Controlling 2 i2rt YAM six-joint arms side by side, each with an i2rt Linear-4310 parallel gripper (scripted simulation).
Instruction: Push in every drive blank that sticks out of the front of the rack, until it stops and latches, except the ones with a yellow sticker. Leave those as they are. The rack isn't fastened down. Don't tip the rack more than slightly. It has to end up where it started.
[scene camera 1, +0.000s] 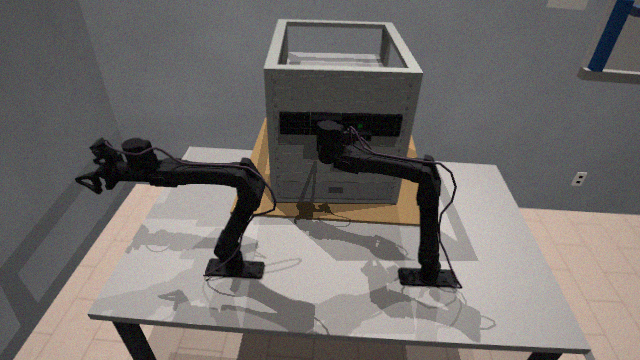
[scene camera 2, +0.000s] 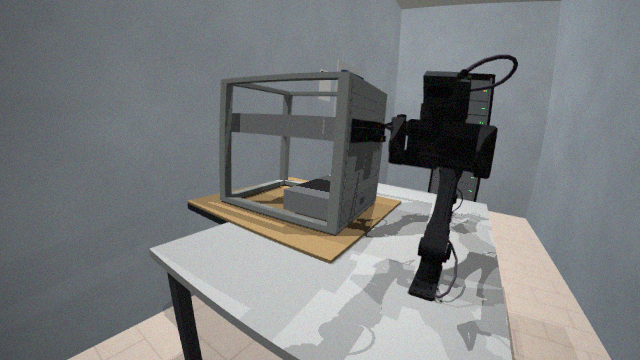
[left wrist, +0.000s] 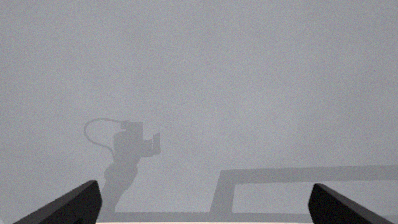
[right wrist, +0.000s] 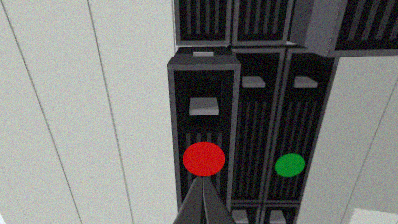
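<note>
There's the left gripper (scene camera 2: 431, 150), and you get that gripper (left wrist: 204, 191) again. As for the things, there's a grey rack (scene camera 1: 341, 83) (scene camera 2: 352, 185) (right wrist: 93, 130), plus a red-stickered blank (right wrist: 204, 81) and a green-stickered blank (right wrist: 299, 114). The rack is out of frame in the left wrist view, and the red-stickered blank is out of frame in the left wrist view as well.
</note>
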